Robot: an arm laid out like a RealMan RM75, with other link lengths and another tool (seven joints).
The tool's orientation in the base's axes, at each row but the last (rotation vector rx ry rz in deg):
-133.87 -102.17 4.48
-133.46 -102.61 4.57
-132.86 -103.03 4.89
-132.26 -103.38 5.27
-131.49 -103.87 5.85
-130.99 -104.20 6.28
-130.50 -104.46 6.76
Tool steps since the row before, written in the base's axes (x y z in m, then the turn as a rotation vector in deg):
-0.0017 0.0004 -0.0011 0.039 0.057 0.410
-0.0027 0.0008 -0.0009 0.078 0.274 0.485
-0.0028 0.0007 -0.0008 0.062 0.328 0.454
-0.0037 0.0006 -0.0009 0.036 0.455 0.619
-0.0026 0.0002 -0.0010 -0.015 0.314 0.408
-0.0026 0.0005 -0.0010 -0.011 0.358 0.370
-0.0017 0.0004 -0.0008 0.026 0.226 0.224
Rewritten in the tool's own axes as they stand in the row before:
-0.0002 -0.0015 0.0014 0.098 -0.056 -0.400
0.0000 -0.0026 0.0014 0.323 -0.086 -0.453
-0.0001 -0.0027 0.0013 0.368 -0.108 -0.413
-0.0004 -0.0035 0.0016 0.497 -0.195 -0.553
-0.0005 -0.0023 0.0015 0.332 -0.169 -0.356
-0.0002 -0.0024 0.0015 0.373 -0.166 -0.314
-0.0001 -0.0015 0.0012 0.242 -0.071 -0.195

